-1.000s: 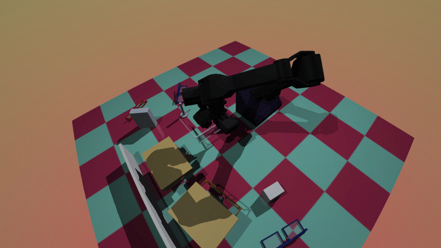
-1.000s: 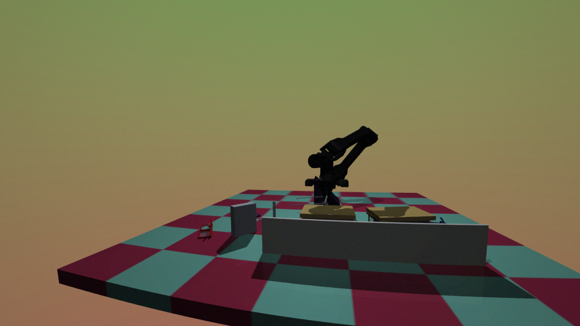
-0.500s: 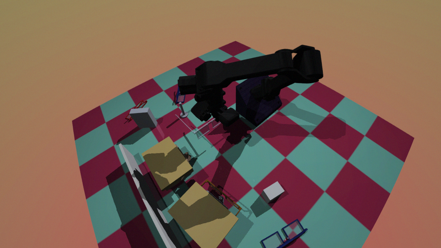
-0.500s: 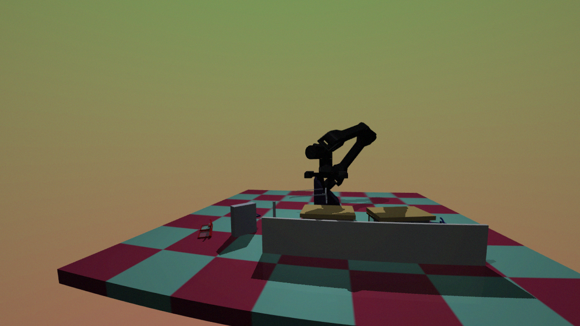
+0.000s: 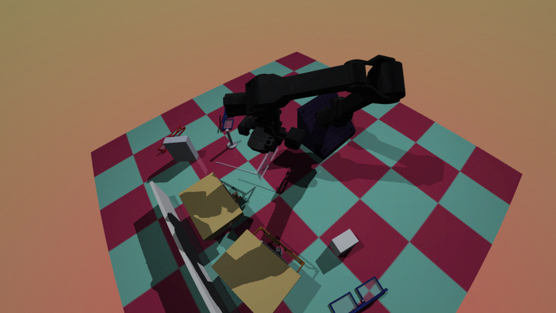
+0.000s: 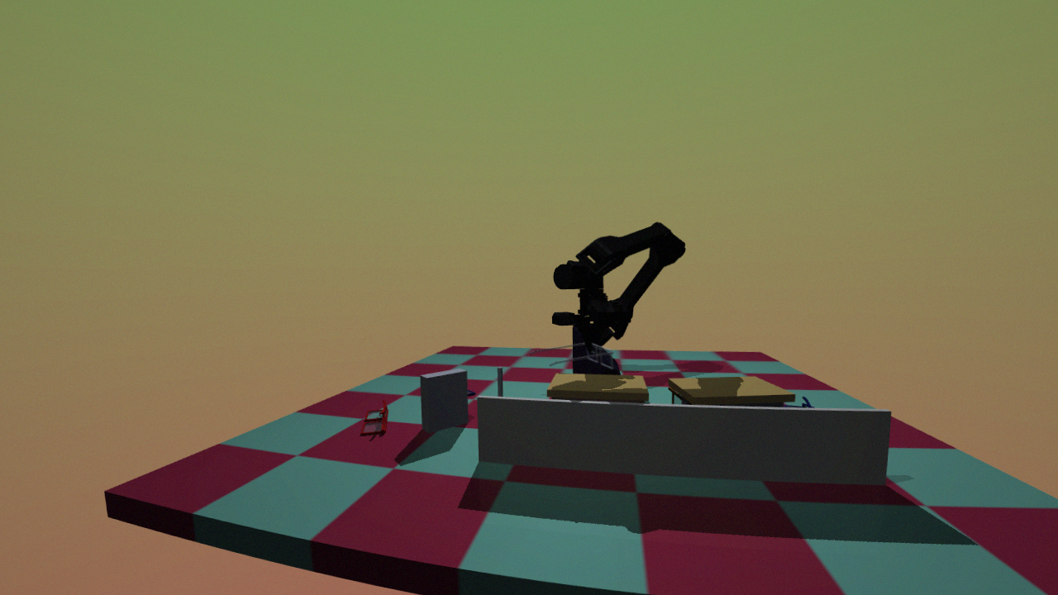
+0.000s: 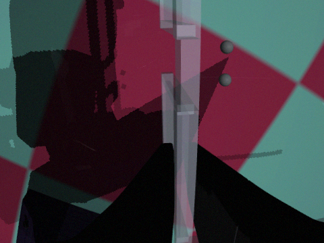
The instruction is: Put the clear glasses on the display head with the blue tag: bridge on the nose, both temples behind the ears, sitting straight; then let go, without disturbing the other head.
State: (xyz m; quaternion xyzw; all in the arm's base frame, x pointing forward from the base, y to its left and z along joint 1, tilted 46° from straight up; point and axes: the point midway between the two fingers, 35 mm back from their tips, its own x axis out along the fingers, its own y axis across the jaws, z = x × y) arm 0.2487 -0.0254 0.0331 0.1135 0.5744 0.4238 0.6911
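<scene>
Now: gripper tip 22 cm short of the skin-coloured display head, 2 cm to the right of it and 6 cm above it. Also, from my gripper tip: stand (5 cm ahead, 22 cm to the right, 9 cm below); then long grey wall (36 cm ahead, 13 cm to the left, 6 cm below); then grey block (23 cm ahead, 29 cm to the right, 6 cm below).
</scene>
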